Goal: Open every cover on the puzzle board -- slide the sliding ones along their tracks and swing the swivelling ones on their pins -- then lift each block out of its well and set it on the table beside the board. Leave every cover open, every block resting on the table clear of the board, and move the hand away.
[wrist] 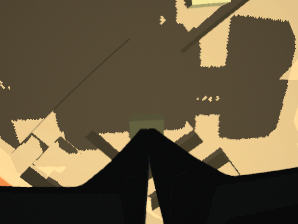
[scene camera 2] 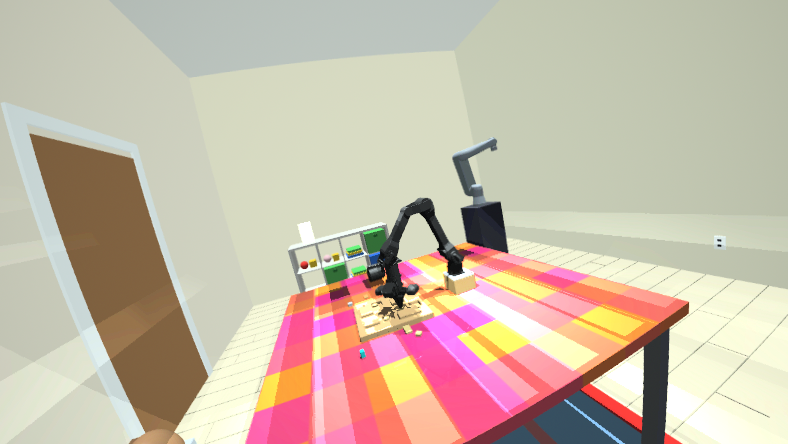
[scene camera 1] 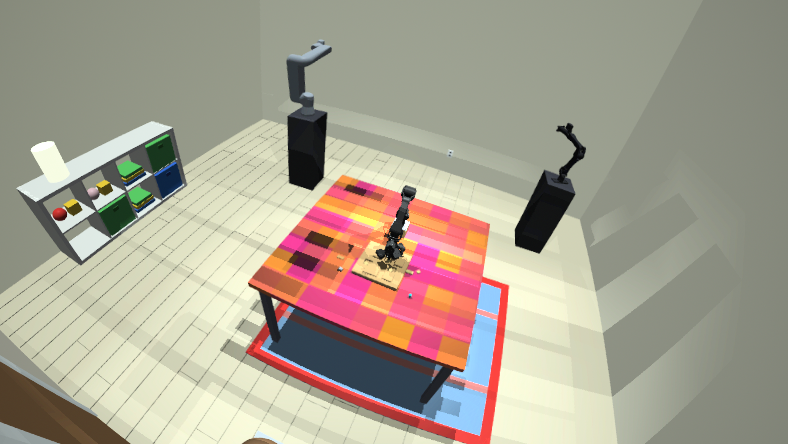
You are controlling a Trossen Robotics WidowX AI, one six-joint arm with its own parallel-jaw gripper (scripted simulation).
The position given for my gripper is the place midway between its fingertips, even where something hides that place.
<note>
I see my gripper (wrist: 147, 135) and a tan wooden puzzle board (scene camera 2: 384, 309).
The tan wooden puzzle board shows as well in the wrist view (wrist: 217, 79).
</note>
